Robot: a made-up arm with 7 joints.
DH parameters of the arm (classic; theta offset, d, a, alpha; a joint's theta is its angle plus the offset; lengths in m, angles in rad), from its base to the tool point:
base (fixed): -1.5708 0.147 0 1.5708
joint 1: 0 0.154 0.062 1.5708
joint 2: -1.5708 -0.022 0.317 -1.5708
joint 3: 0 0.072 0.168 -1.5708
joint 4: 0 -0.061 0.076 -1.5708
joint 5: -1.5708 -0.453 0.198 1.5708
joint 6: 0 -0.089 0.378 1.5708
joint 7: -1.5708 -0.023 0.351 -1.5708
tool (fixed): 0 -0.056 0 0
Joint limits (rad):
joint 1: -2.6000..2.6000
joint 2: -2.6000..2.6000
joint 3: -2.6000..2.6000
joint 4: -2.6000..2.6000
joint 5: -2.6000..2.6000
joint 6: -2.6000..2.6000
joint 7: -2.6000..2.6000
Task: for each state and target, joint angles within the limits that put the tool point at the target. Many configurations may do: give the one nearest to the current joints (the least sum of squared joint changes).
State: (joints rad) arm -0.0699 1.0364 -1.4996 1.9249 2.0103 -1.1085 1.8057
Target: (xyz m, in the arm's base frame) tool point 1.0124 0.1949 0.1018
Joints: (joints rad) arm -0.1934 1.2069 -1.5362 2.5408 1.6291 -0.8621 1.8881
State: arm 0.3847 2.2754 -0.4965 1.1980 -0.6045 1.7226 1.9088
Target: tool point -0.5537 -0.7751 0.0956
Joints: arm 0.4178 2.4529 -0.2118 0.8779 -0.7544 2.5013 1.7238
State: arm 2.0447 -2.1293 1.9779 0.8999 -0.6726 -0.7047 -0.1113
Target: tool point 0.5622 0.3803 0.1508
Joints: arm 2.0482 -2.1933 2.0648 0.7578 -0.7846 -0.7400 0.0537
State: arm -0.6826 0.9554 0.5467 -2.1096 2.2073 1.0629 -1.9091
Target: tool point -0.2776 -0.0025 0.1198
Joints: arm -0.7294 1.3489 0.1155 -2.4035 1.9356 0.6055 -2.3136
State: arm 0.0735 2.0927 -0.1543 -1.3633 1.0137 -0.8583 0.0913
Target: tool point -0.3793 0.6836 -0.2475
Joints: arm 0.2153 2.5338 -0.0751 -1.4934 1.2026 -0.9703 0.3144
